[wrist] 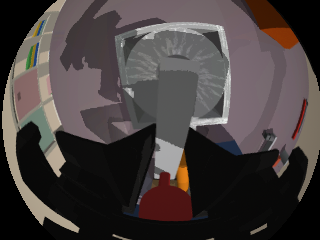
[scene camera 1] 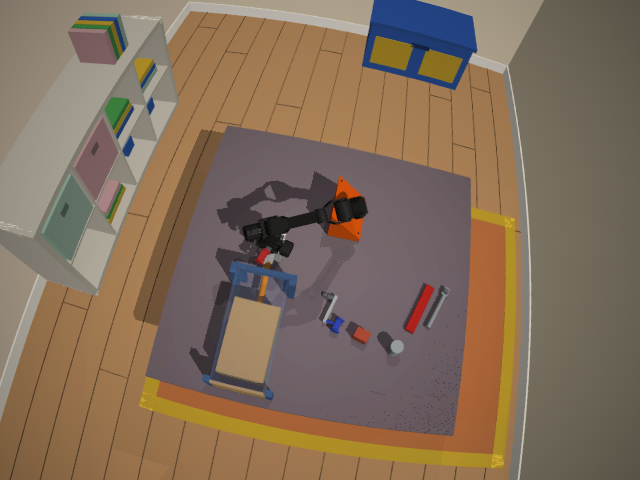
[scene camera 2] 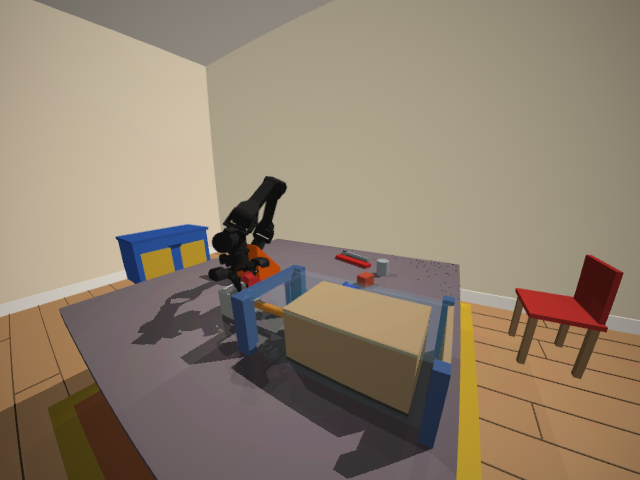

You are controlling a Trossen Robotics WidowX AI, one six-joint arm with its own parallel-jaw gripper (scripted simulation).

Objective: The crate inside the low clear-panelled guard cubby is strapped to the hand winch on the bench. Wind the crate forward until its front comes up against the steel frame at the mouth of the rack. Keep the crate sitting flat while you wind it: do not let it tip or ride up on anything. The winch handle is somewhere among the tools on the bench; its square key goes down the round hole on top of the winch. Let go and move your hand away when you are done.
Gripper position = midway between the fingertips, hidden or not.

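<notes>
My gripper (scene camera 2: 244,293). Grey winch (wrist: 138,51), red knob (wrist: 163,203), my gripper (wrist: 171,130) too.
</notes>
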